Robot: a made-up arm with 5 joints.
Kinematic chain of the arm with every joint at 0, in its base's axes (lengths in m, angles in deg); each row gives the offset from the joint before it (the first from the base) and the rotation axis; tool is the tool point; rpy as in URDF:
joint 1: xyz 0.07 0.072 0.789 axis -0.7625 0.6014 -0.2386
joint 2: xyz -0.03 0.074 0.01 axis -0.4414 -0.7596 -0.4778
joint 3: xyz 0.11 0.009 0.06 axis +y
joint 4: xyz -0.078 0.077 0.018 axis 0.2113 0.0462 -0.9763
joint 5: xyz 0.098 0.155 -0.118 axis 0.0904 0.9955 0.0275
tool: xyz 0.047 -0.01 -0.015 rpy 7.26 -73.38 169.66
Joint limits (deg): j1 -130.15..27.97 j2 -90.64..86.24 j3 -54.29..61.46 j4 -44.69..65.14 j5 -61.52..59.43
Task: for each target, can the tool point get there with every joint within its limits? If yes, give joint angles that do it. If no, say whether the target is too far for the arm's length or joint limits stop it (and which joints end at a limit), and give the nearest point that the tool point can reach.
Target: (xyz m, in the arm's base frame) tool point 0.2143 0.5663 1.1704
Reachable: no: too far | nearest point 0.1382 0.3876 1.0146 | short by 0.249 m
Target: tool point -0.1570 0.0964 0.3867
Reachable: no: joint limits stop it (at a limit: joint 1, joint 2, joint 4, joint 5) | nearest point -0.2043 -0.0122 0.6374 | short by 0.277 m
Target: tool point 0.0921 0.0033 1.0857
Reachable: yes | joints -52.10 49.95 -42.41 55.79 8.43
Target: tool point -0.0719 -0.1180 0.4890
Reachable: no: joint limits stop it (at a limit: joint 1, joint 2, joint 4, joint 5) | nearest point -0.1380 -0.0942 0.6463 | short by 0.172 m
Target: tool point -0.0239 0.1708 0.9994
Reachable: yes | joints -102.37 -2.39 47.08 34.79 -16.58
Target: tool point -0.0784 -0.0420 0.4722
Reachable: no: joint limits stop it (at a limit: joint 1, joint 2, joint 4, joint 5) | nearest point -0.1578 -0.0661 0.6373 | short by 0.185 m
